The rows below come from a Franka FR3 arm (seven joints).
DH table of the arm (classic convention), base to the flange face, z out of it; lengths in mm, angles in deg. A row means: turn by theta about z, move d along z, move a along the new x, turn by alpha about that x. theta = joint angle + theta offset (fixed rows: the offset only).
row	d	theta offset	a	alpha
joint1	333	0	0	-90
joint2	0	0	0	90
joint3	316	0	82.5	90
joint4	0	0	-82.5	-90
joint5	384	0	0	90
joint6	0	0	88	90
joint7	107	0	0	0
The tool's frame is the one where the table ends.
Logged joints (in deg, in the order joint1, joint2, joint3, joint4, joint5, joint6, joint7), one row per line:
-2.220, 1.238, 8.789, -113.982, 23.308, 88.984, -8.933
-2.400, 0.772, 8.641, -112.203, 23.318, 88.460, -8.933
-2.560, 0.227, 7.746, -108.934, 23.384, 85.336, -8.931
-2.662, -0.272, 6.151, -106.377, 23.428, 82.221, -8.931
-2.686, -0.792, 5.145, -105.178, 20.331, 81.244, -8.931
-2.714, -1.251, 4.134, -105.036, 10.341, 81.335, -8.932
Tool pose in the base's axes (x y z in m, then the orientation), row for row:
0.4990, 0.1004, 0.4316, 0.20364, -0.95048, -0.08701, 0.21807
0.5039, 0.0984, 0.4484, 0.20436, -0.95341, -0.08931, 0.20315
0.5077, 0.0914, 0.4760, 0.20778, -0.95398, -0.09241, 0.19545
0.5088, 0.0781, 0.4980, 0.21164, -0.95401, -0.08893, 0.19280
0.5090, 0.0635, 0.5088, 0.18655, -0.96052, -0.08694, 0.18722
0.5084, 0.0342, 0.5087, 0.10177, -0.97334, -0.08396, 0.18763
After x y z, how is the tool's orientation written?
As a quaternion, w x y z.
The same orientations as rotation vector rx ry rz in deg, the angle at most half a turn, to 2 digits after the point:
-151.93, -13.91, 34.86
-152.34, -14.27, 32.46
-152.16, -14.74, 31.17
-151.85, -14.15, 30.69
-154.96, -14.03, 30.20
-164.69, -14.21, 31.75

